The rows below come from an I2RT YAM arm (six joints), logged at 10 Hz.
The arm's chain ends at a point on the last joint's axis. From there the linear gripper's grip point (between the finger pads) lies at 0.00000 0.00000 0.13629 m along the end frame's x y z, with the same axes.
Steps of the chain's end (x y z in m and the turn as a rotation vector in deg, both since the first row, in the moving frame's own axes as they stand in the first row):
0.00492, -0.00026, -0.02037, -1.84, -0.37, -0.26
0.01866, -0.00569, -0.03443, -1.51, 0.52, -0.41
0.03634, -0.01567, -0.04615, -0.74, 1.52, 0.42
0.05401, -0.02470, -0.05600, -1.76, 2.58, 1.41
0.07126, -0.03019, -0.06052, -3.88, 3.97, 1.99
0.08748, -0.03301, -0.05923, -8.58, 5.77, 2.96
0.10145, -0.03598, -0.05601, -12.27, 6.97, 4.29
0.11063, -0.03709, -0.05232, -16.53, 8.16, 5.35
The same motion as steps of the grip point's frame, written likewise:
0.00405, 0.00412, -0.02044, -1.84, -0.37, -0.26
0.01991, -0.00210, -0.03448, -1.51, 0.52, -0.41
0.03995, -0.01390, -0.04621, -0.74, 1.52, 0.42
0.06009, -0.02044, -0.05620, -1.76, 2.58, 1.41
0.08053, -0.02081, -0.06116, -3.88, 3.97, 1.99
0.10060, -0.01237, -0.06144, -8.58, 5.77, 2.96
0.11676, -0.00650, -0.06012, -12.27, 6.97, 4.29
0.12786, 0.00240, -0.05931, -16.53, 8.16, 5.35

